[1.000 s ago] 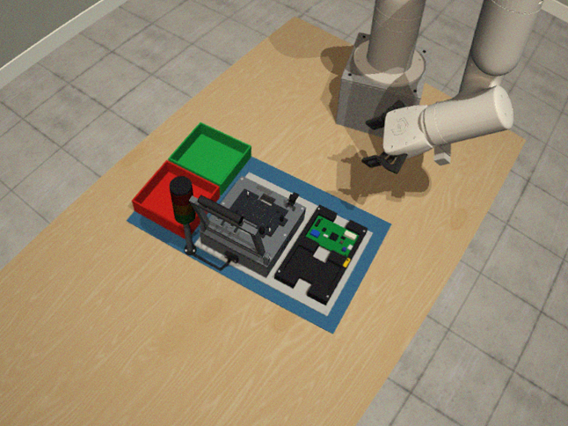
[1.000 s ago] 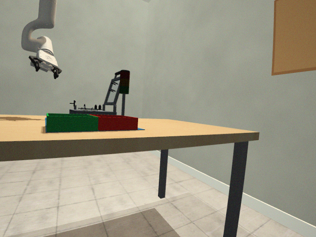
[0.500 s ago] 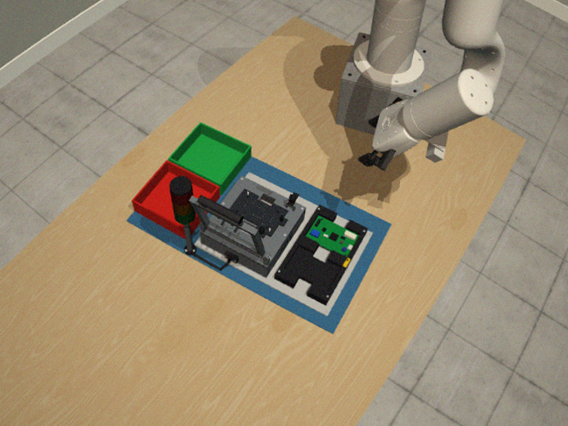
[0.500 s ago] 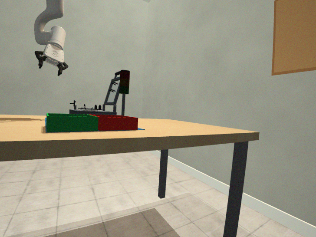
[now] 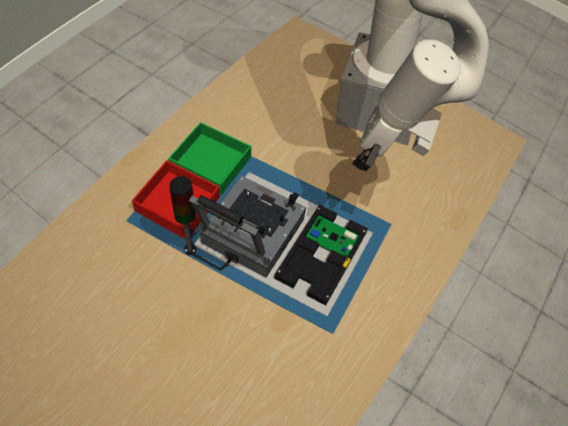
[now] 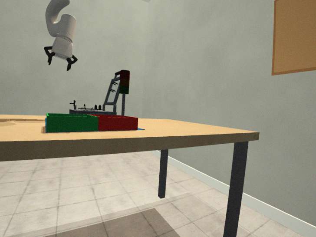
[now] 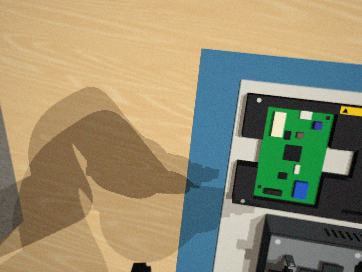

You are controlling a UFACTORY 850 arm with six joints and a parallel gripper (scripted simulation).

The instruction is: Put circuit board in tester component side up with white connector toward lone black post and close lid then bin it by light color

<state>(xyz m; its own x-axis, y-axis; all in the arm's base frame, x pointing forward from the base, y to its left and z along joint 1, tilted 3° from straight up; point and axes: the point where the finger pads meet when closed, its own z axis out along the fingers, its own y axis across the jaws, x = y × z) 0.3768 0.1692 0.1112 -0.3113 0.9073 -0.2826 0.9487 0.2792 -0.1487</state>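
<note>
Now: the green circuit board 6 cm ahead of my hand and 27 cm below it. Also, from my hand: clear lid: 28 cm ahead, 13 cm to the right, 11 cm below; latch hook: 8 cm ahead, 11 cm to the right, 20 cm below; green bin: 9 cm ahead, 37 cm to the right, 27 cm below.
</note>
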